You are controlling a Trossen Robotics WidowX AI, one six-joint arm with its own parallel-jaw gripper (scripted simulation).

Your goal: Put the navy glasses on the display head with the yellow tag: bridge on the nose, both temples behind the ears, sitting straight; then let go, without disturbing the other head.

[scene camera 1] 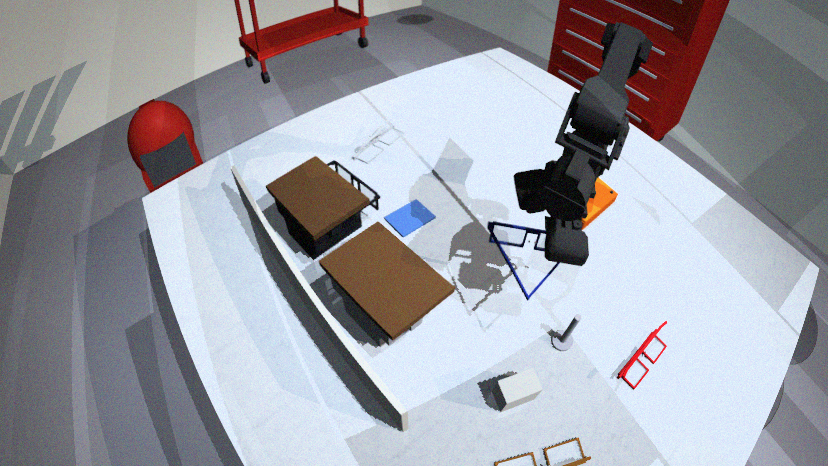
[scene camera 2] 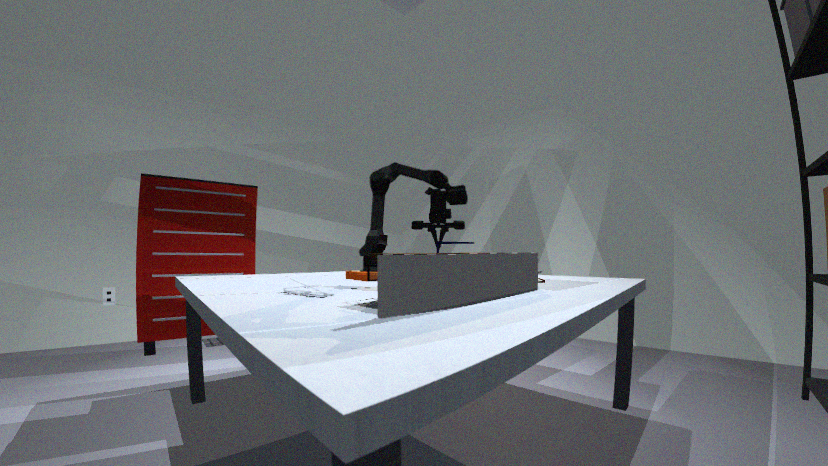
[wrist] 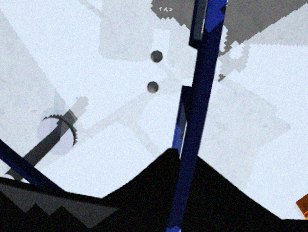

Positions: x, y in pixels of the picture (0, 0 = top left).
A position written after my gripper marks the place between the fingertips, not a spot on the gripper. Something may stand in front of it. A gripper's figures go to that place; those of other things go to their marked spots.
Scene:
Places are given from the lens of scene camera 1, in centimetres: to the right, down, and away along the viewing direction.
my gripper (scene camera 1: 552, 244): 22, 2, 65
blue pad (scene camera 1: 407, 219): -1, -3, 83
white block (scene camera 1: 509, 392): 14, 23, 56
The marked spots on the white block and the blue pad are 41 cm apart.

